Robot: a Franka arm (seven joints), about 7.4 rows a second.
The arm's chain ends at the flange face. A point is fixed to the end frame.
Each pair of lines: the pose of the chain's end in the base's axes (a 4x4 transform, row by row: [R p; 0 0 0 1], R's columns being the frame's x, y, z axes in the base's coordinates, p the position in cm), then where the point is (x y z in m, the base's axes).
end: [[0.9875 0.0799 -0.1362 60.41], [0.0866 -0.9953 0.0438 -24.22], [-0.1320 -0.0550 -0.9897 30.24], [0 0 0 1]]
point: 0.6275 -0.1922 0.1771
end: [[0.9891 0.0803 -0.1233 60.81], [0.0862 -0.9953 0.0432 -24.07], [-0.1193 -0.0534 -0.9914 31.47], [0 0 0 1]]
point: 0.6332 -0.1908 0.1897
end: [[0.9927 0.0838 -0.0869 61.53], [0.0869 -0.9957 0.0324 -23.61], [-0.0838 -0.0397 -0.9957 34.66], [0 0 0 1]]
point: 0.6449 -0.1875 0.2221
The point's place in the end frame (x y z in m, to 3 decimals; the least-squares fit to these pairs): 0.044 -0.041 0.123
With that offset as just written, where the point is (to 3 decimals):
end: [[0.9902 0.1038 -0.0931 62.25], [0.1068 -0.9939 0.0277 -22.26], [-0.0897 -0.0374 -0.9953 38.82], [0 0 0 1]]
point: 0.650 -0.174 0.263
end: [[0.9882 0.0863 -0.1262 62.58], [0.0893 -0.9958 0.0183 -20.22], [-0.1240 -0.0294 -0.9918 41.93], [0 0 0 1]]
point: 0.650 -0.155 0.293
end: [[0.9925 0.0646 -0.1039 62.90], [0.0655 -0.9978 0.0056 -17.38], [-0.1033 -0.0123 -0.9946 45.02], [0 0 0 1]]
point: 0.657 -0.129 0.324
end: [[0.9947 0.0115 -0.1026 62.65], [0.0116 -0.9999 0.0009 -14.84], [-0.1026 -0.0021 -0.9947 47.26], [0 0 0 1]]
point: 0.657 -0.107 0.346
